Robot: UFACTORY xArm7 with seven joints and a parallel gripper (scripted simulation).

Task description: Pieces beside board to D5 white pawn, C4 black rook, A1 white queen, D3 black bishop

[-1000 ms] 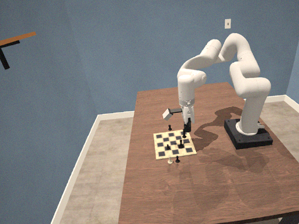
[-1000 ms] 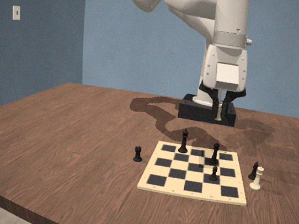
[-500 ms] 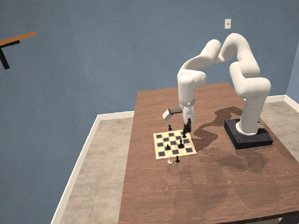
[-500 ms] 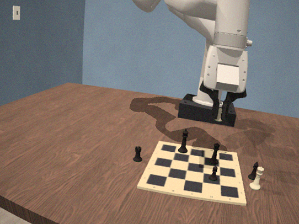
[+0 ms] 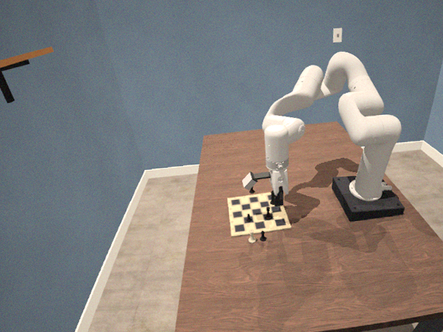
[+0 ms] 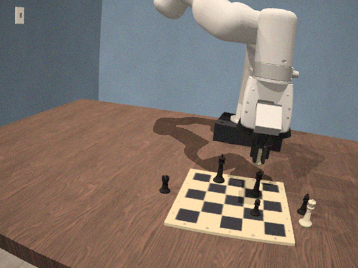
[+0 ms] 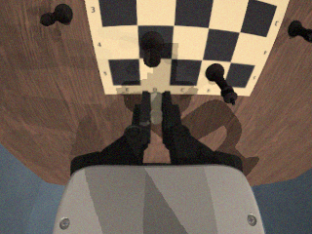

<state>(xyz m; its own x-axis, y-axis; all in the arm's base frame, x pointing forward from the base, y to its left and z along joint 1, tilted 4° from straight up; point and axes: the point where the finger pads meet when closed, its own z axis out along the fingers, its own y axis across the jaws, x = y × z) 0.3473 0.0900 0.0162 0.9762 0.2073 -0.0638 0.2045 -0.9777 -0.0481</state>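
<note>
Right now the chessboard is 8 cm below my hand, 8 cm ahead of it and 2 cm to the right of it. The rest, counted from my hand: white queen 12 cm to the left, 9 cm ahead, 6 cm below; then black pawn 11 cm ahead, 6 cm below, 3 cm to the left; then white pawn 1 cm below.
</note>
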